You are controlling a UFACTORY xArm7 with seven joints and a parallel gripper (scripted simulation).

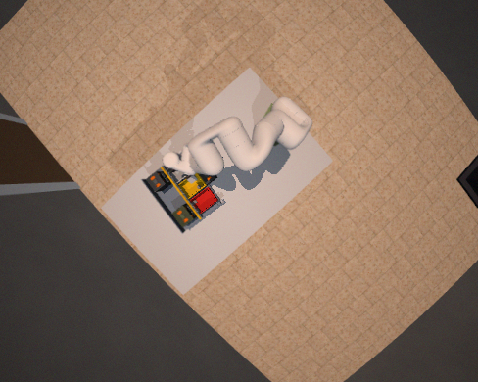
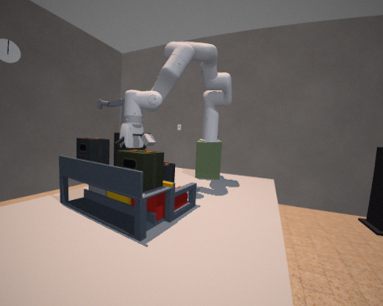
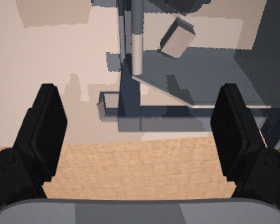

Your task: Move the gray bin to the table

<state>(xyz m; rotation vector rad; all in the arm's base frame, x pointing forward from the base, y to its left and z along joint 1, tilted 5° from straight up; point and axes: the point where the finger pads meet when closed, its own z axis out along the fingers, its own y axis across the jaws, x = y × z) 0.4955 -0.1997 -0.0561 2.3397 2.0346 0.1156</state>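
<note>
Right now the gray open bin is 90 mm below my hand, 80 mm ahead of it and 10 mm to the right of it. From my hand the other things lie so: red bin (210 mm to the left, 110 mm ahead, 90 mm below); then yellow bin (100 mm to the left, 100 mm ahead, 90 mm below).
</note>
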